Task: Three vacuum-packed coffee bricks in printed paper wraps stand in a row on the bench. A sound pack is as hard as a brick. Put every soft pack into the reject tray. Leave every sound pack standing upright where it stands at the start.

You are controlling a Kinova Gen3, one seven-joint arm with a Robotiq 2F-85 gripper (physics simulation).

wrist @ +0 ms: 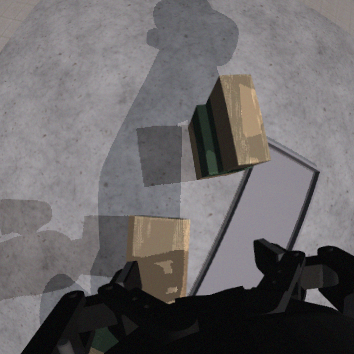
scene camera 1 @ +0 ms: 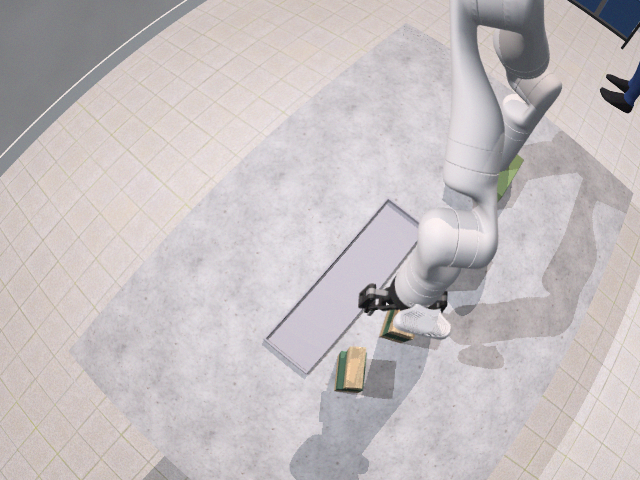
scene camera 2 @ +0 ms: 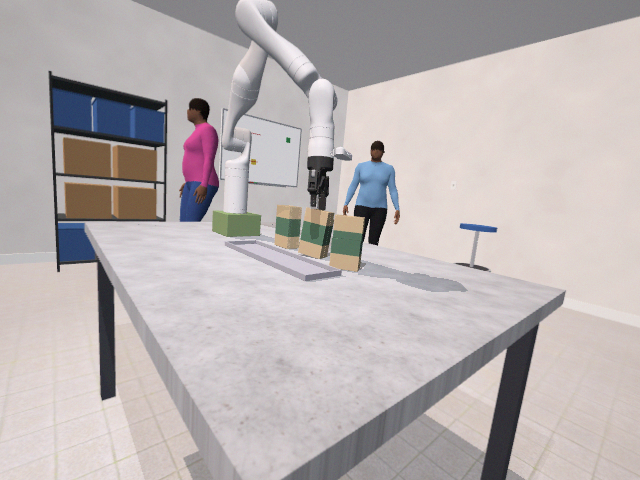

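Note:
Three coffee bricks in tan wraps with green bands stand upright in a row. The near pack is at the row's near end. The middle pack is partly covered by the gripper in the wrist view. The far pack is hidden by the arm in scene camera 1. My gripper is open and empty, at about the height of the middle pack's top. In the wrist view one fingertip overlaps that pack's left edge, the other lies over the reject tray.
The long, shallow tray lies alongside the row. The green base block under the arm stands beyond the far pack. The bench carries them all. Two people, a shelf rack and a blue stool are beyond the bench.

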